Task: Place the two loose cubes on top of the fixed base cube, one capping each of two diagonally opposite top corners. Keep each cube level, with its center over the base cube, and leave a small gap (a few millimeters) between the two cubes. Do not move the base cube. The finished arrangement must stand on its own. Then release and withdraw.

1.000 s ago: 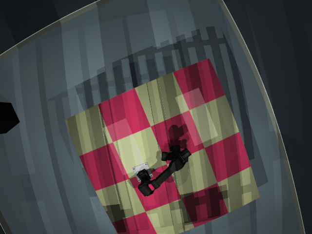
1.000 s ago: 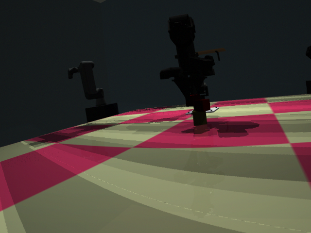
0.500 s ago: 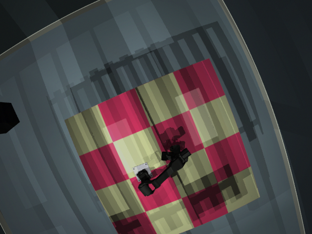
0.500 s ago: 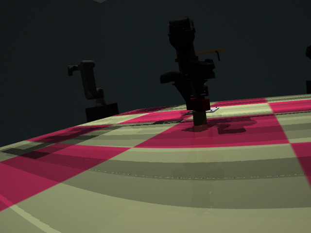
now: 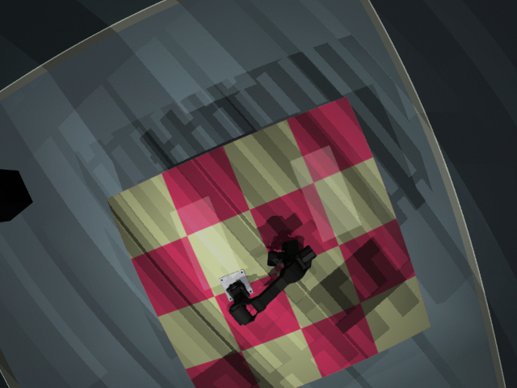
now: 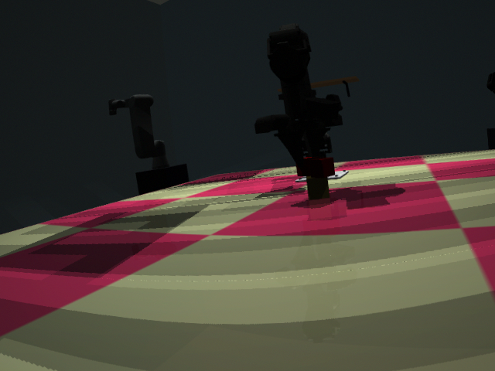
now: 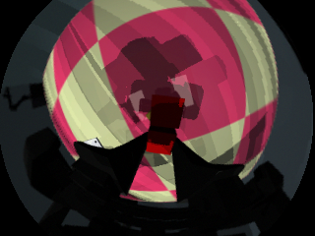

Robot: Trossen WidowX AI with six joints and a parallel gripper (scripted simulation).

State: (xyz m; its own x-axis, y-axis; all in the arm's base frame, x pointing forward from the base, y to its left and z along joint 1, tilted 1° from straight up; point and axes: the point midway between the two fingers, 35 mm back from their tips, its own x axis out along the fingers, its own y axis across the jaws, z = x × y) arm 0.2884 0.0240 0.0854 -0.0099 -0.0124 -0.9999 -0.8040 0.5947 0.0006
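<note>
My gripper tip is now 4 cm above the yellow base cube, 2 cm to the right of it and 1 cm short of it.
</note>
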